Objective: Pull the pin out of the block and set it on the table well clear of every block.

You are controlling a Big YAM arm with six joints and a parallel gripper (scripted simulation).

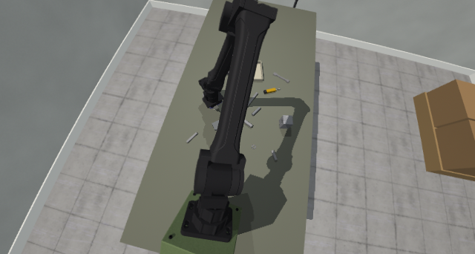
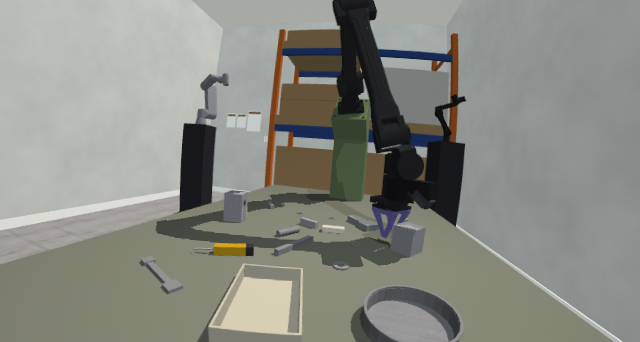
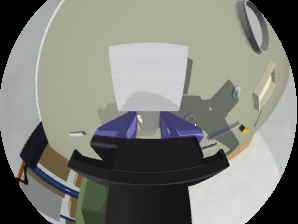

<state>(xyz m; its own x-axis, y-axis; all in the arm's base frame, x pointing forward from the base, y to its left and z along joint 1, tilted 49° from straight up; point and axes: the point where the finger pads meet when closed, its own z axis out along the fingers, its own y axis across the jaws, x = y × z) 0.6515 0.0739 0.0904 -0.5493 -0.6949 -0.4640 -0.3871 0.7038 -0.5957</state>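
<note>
My hand is 1 cm to the right of the cream pin and 1 cm short of it. Also, from my hand: cream tray (27 cm ahead, 25 cm to the right, 2 cm below); then cream piece (13 cm to the right, 7 cm behind, 2 cm below); then round grey dish (30 cm ahead, 6 cm to the right, 1 cm below).
</note>
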